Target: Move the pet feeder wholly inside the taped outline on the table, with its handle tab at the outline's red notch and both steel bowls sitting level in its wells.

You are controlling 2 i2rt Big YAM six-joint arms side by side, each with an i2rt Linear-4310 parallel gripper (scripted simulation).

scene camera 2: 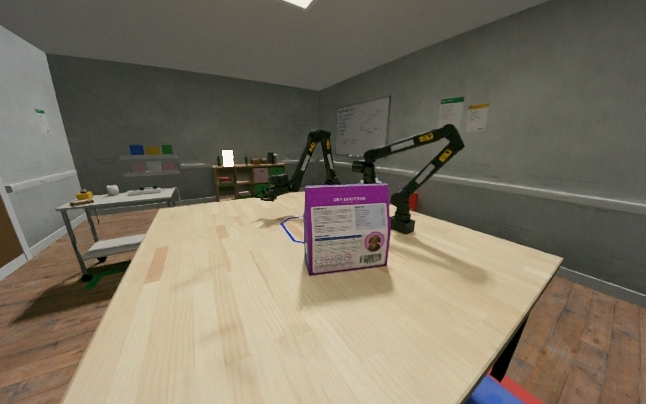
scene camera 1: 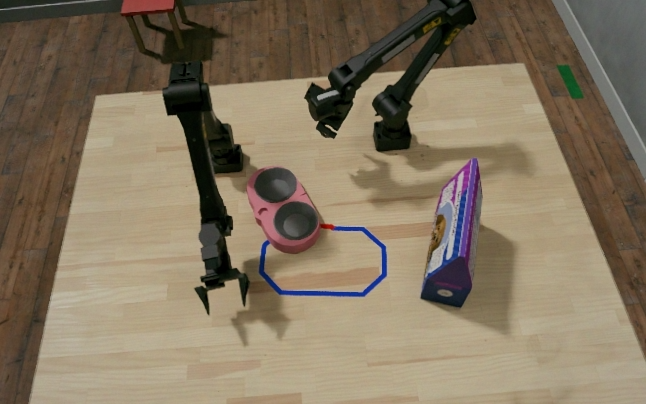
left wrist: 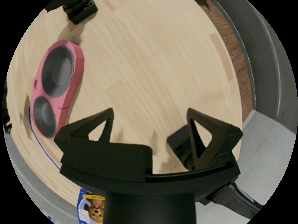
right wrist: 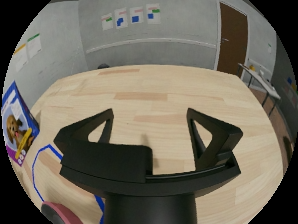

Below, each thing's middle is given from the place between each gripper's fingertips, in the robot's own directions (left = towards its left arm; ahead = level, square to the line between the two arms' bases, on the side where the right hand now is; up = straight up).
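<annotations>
You'd find the pink pet feeder [scene camera 1: 264, 212] 0.14 m below my left hand, 0.2 m to the right of it and 0.21 m ahead of it. Going by its middle, the feeder is nearer to my left hand than to my right hand.
Measured from my right hand [scene camera 1: 226, 310], that pink pet feeder is 0.13 m below, 0.17 m to the left and 0.36 m behind.
</annotations>
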